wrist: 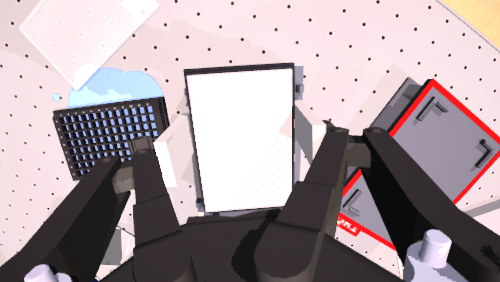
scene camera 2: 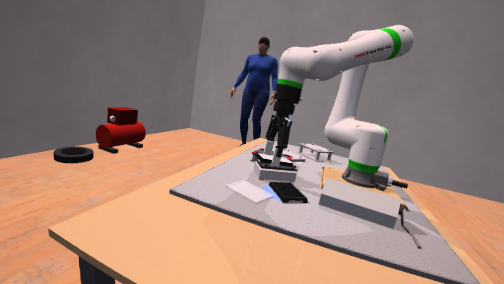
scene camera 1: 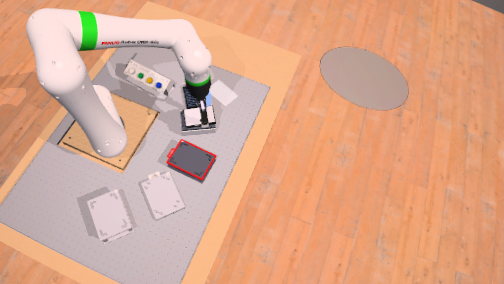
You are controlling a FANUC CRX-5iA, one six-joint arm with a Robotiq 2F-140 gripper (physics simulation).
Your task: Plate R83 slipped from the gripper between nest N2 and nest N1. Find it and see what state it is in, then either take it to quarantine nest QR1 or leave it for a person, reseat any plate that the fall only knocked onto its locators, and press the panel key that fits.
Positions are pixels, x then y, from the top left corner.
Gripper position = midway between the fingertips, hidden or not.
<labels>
The gripper (scene camera 2: 270, 161) grips a white-lidded well plate (wrist: 242, 117), which still rests on a grey device (wrist: 199, 205).
</labels>
